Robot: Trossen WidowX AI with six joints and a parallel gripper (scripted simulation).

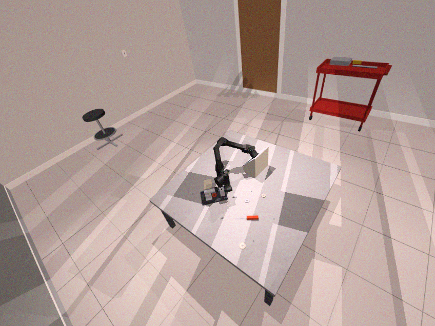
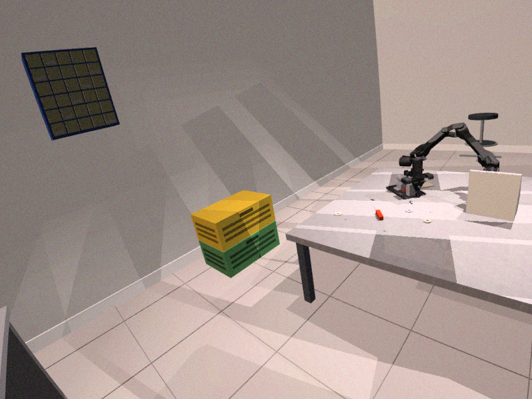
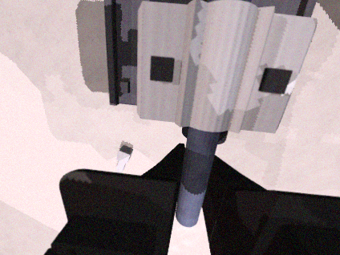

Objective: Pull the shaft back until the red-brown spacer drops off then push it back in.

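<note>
Right now my gripper tip is 4 cm short of the dark grey shaft, 3 cm to the left of it and 3 cm below it. Also, from my gripper tip: red-brown spacer: 10 cm ahead, 8 cm to the right, 3 cm below; then dark spacer ring: 7 cm ahead, 6 cm to the right, 3 cm above; then card: 23 cm to the right, 4 cm below, 2 cm ahead.
</note>
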